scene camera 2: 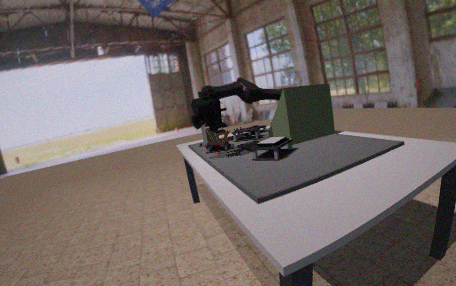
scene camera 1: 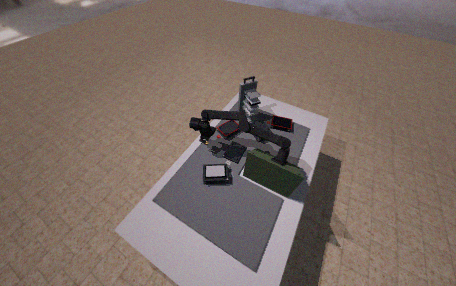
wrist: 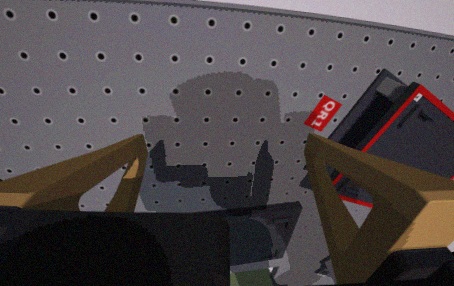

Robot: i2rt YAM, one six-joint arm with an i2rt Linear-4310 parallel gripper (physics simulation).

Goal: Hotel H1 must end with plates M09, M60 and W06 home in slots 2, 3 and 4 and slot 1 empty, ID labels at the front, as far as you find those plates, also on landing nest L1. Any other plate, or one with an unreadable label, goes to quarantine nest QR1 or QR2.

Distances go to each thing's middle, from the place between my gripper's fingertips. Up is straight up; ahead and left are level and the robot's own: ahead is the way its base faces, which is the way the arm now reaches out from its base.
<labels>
The dark flat nest [wrist: 259, 233] lies 190 mm behind my hand, 40 mm to the right of it and 50 mm below it.
</labels>
